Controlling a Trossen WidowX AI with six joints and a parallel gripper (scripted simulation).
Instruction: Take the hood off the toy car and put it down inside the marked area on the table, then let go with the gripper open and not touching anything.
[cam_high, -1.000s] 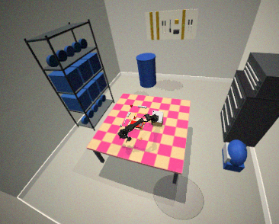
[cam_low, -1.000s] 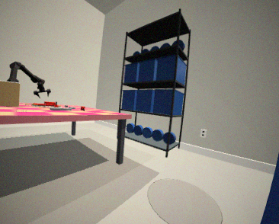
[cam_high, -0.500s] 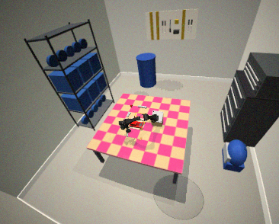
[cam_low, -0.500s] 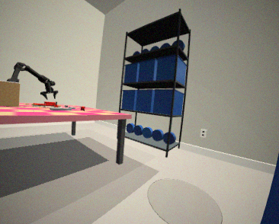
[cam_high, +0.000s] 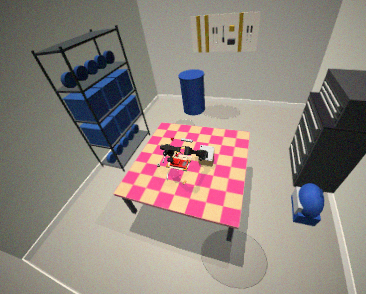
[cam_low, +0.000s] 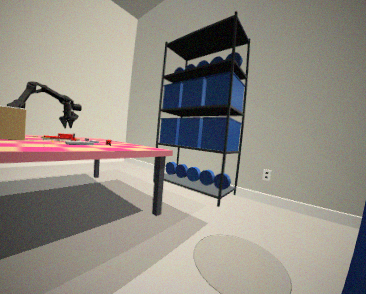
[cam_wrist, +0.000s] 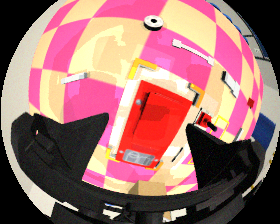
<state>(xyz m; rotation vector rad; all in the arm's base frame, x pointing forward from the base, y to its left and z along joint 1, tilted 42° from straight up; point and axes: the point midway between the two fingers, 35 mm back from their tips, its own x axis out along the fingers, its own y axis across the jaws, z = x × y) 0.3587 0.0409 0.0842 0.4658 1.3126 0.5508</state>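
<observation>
My gripper tip is 3 cm past the red hood, 3 cm to the left of it and 6 cm above it. From my gripper tip the other things lie so: white wheel: 17 cm ahead, 2 cm to the left, 9 cm below.
</observation>
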